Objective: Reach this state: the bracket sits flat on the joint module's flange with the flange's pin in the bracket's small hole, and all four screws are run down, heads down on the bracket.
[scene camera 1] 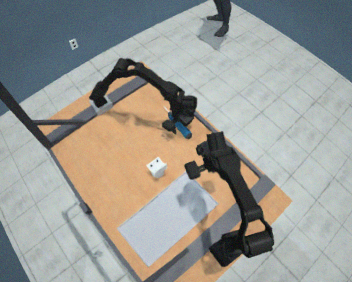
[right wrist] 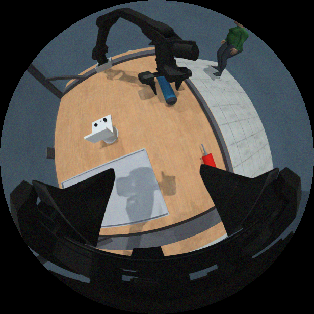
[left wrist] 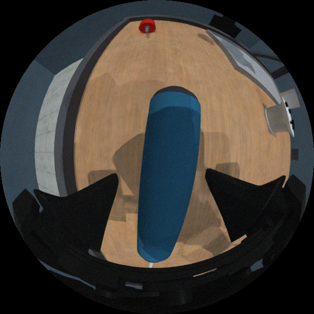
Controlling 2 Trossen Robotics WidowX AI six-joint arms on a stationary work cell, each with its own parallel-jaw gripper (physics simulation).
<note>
I see my left gripper (left wrist: 162, 176), my right gripper (right wrist: 157, 171) and a blue screwdriver (left wrist: 171, 143).
My left gripper shows as well in the right wrist view (right wrist: 166, 91).
</note>
